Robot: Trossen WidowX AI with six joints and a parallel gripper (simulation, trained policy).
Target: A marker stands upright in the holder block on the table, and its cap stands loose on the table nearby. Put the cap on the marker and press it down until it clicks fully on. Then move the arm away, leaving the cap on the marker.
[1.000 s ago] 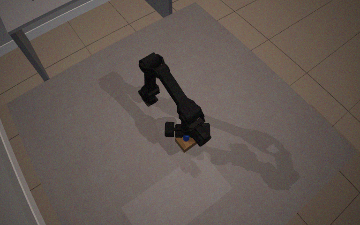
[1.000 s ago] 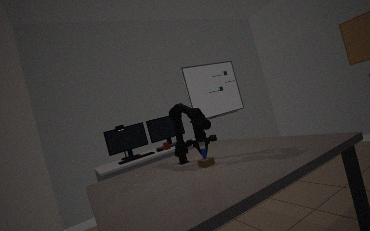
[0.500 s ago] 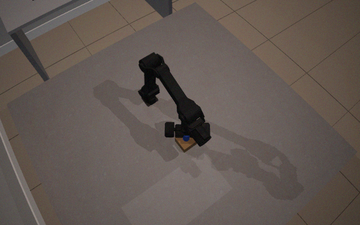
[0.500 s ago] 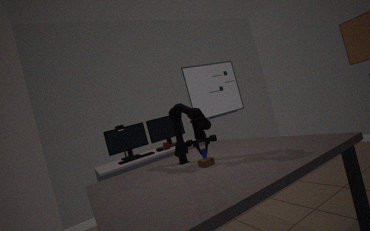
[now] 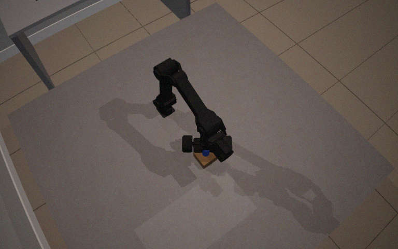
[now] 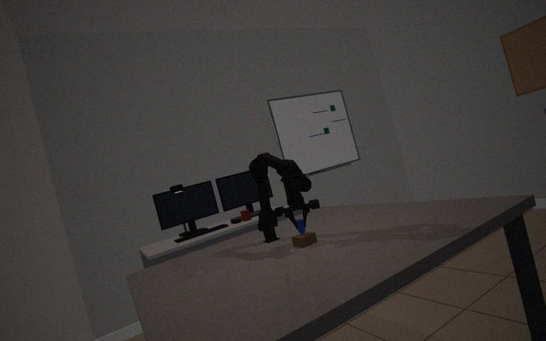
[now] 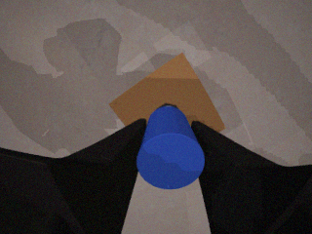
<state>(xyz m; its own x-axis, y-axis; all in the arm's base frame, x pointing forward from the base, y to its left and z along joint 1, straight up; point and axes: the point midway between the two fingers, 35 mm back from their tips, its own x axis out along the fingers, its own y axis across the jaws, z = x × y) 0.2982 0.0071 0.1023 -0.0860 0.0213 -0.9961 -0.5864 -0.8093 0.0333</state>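
The marker is 10 mm above my gripper tip. Also, from my gripper tip: brown holder block (50 mm below); blue cap (10 mm above).
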